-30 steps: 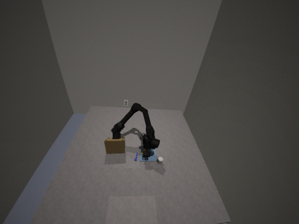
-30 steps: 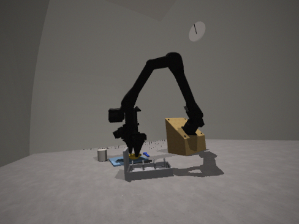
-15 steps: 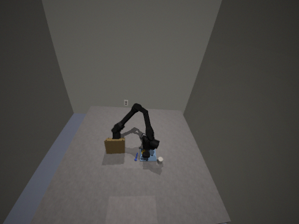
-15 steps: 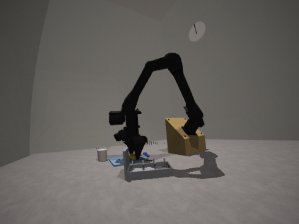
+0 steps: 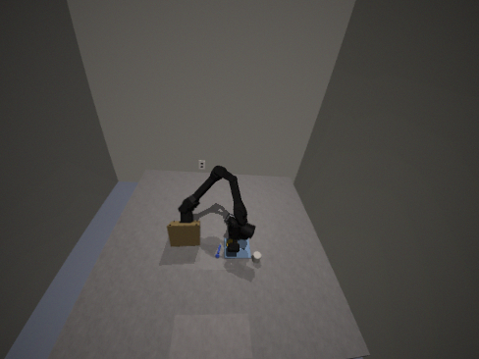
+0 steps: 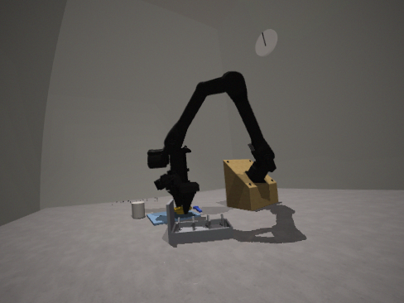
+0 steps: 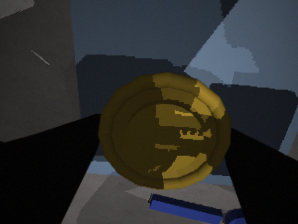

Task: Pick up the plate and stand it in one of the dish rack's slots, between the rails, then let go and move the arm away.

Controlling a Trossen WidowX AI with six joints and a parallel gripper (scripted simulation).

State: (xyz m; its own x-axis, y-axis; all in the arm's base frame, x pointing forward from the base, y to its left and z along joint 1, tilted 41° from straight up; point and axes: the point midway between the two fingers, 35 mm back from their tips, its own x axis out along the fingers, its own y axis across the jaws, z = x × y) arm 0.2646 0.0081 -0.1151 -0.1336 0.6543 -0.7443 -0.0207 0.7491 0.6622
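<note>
Right now my gripper tip is 19 cm to the right of the grey dish rack, 2 cm short of it and 1 cm below it. The rest, counted from my gripper tip: blue spoon: 8 cm behind, 5 cm to the right, 1 cm below; then yellow plate: 1 cm above; then white cup: 14 cm ahead, 8 cm to the right, 1 cm above.
</note>
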